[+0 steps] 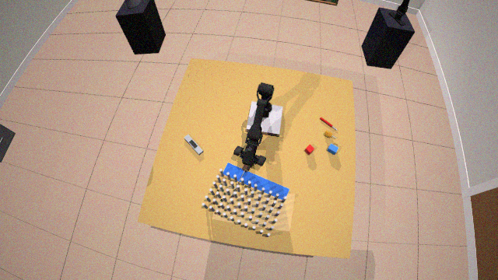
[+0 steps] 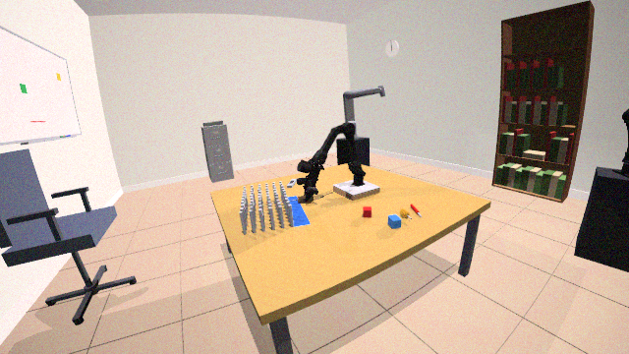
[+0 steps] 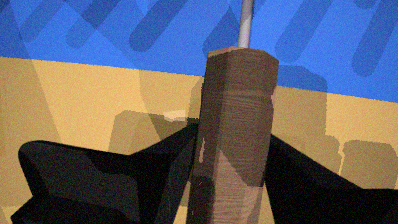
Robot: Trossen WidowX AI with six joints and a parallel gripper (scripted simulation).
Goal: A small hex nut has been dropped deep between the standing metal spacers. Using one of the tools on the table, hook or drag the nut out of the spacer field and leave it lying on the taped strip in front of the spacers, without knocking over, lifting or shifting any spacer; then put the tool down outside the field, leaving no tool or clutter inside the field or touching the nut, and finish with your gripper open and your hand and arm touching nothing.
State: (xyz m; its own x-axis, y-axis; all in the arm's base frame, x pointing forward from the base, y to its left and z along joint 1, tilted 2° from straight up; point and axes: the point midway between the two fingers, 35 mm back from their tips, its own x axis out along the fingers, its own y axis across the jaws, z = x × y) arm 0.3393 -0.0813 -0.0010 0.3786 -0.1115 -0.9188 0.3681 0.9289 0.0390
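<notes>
My gripper tip is now 10 cm short of the blue taped strip, 5 cm to the right of it and 1 cm above it. Round my gripper tip: red cube (38 cm to the left, 11 cm behind, 1 cm above); then grey flat bar tool (35 cm to the right, 12 cm behind); then blue cube (54 cm to the left, 12 cm behind, 1 cm above).
</notes>
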